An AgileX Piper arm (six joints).
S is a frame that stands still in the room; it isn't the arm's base.
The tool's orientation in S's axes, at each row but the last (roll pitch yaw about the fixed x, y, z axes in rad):
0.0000 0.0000 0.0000
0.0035 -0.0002 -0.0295
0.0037 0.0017 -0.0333
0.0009 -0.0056 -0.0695
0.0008 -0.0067 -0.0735
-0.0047 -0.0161 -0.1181
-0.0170 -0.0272 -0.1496
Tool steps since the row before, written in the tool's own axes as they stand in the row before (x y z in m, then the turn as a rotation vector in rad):
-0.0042 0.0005 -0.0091 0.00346 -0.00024 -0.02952
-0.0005 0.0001 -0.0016 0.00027 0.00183 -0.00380
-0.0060 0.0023 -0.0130 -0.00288 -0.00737 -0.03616
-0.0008 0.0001 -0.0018 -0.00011 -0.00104 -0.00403
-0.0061 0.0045 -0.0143 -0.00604 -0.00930 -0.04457
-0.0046 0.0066 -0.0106 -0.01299 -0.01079 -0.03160
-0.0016 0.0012 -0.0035 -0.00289 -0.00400 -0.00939
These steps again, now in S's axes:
-0.0042 0.0005 -0.0091 0.00346 -0.00024 -0.02952
-0.0005 0.0001 -0.0016 0.00033 0.00183 -0.00379
-0.0059 0.0025 -0.0130 -0.00318 -0.00713 -0.03618
-0.0008 0.0002 -0.0018 -0.00016 -0.00103 -0.00403
-0.0057 0.0049 -0.0143 -0.00641 -0.00882 -0.04462
-0.0036 0.0070 -0.0107 -0.01368 -0.00939 -0.03175
-0.0013 0.0014 -0.0036 -0.00323 -0.00372 -0.00940

